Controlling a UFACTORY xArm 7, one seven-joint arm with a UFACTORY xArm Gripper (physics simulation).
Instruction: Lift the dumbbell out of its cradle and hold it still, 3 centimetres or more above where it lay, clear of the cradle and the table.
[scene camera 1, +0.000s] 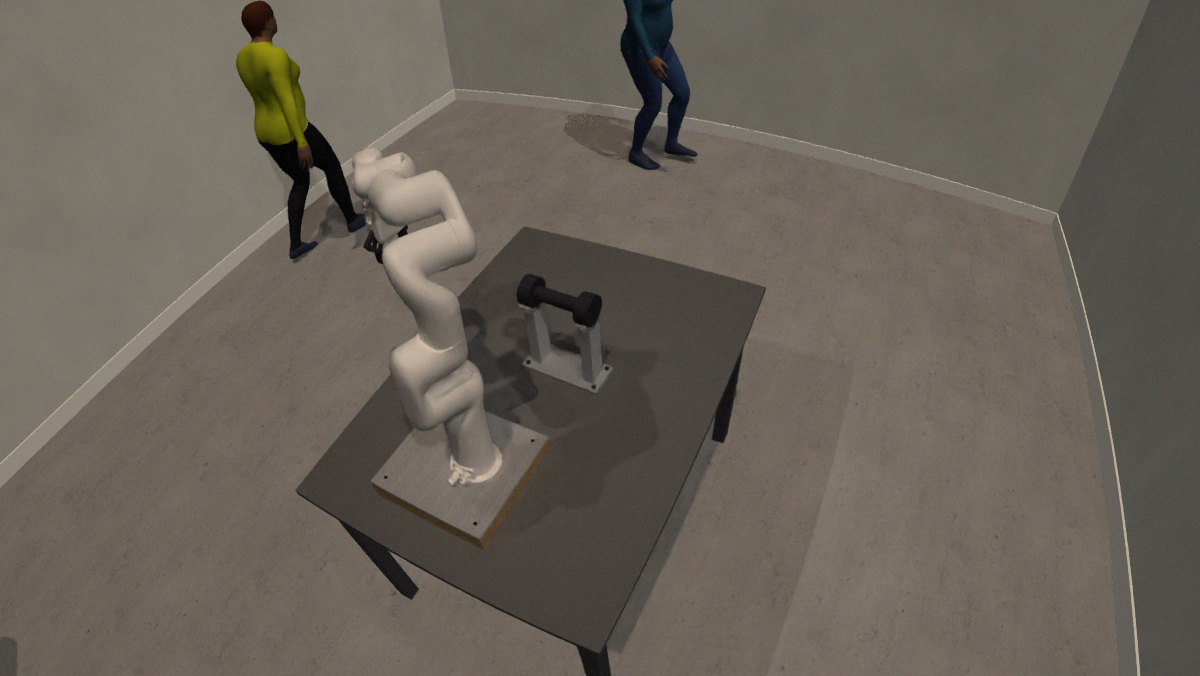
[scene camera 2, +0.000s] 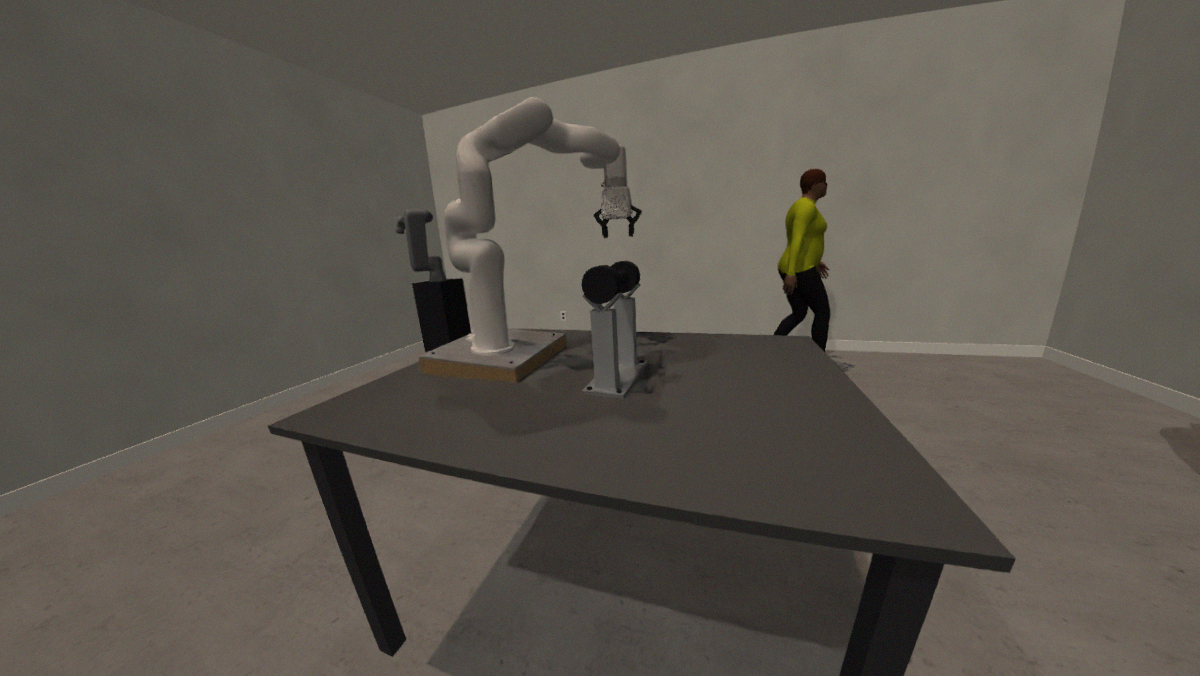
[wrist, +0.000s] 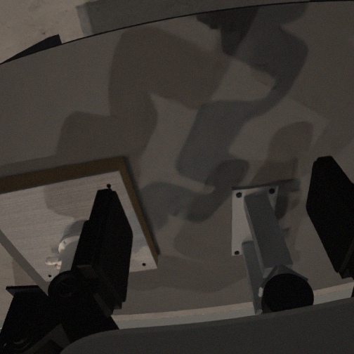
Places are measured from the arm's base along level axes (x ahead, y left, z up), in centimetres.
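Pixels of known places: gripper, fingertip midpoint: (scene camera 2: 618, 237); arm's base at its link origin: (scene camera 1: 476, 462) (scene camera 2: 493, 348).
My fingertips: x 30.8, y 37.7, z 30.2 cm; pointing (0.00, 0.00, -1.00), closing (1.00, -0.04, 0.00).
Ahead of a thing's pixels: the offset from my fingertips to its middle. "*": to the spot under its first point. Level surfaces: height alone.
The black dumbbell @(dz -10.7, dx +8.3, dy -42.6 cm) (scene camera 1: 558, 299) (scene camera 2: 599, 284) (wrist: 287, 293) lies level across the tops of the two grey posts of its cradle @(* dz -24.5, dx +5.6, dy -51.9 cm) (scene camera 1: 592, 356) (scene camera 2: 604, 348) (wrist: 267, 230), which stands on the table @(dz -35.2 cm) (scene camera 1: 680, 319) (scene camera 2: 755, 436) (wrist: 30, 110). In the wrist view one end disc shows low, right of centre, and the handle is hidden. My gripper (scene camera 2: 618, 234) (wrist: 216, 197) is open and empty, fingers pointing down. It hangs higher than the dumbbell, apart from it, beyond the end farther from scene camera 2. In scene camera 1 the arm partly hides the gripper.
The arm's base plate (scene camera 1: 419, 495) (scene camera 2: 470, 363) (wrist: 25, 210) sits on the table beside the cradle. A person in yellow (scene camera 1: 272, 96) (scene camera 2: 806, 239) and a person in blue (scene camera 1: 650, 25) stand away from the table. A grey arm (scene camera 2: 417, 243) on a black pedestal (scene camera 2: 440, 314) stands behind.
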